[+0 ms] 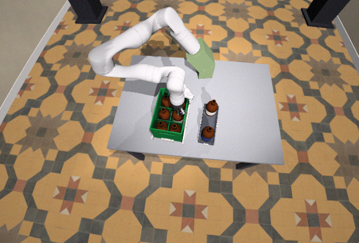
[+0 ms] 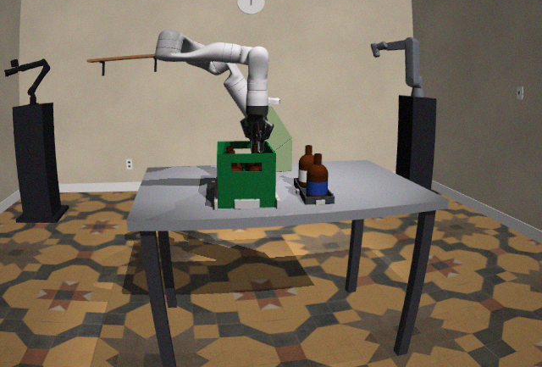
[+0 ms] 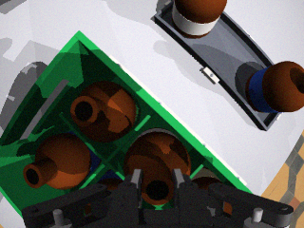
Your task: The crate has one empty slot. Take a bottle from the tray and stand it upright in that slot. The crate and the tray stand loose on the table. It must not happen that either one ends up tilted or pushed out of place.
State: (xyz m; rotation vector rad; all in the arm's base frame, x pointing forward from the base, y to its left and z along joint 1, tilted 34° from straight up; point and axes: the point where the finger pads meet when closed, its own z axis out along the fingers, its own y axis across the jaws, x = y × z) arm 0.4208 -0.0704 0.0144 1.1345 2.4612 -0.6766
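Right now my hand is 70 mm above the brown bottle. Also, from my hand: tray (200 mm to the left, 160 mm below); then white-label bottle (210 mm to the left, 90 mm below, 90 mm behind); then crate (90 mm below, 40 mm to the right).
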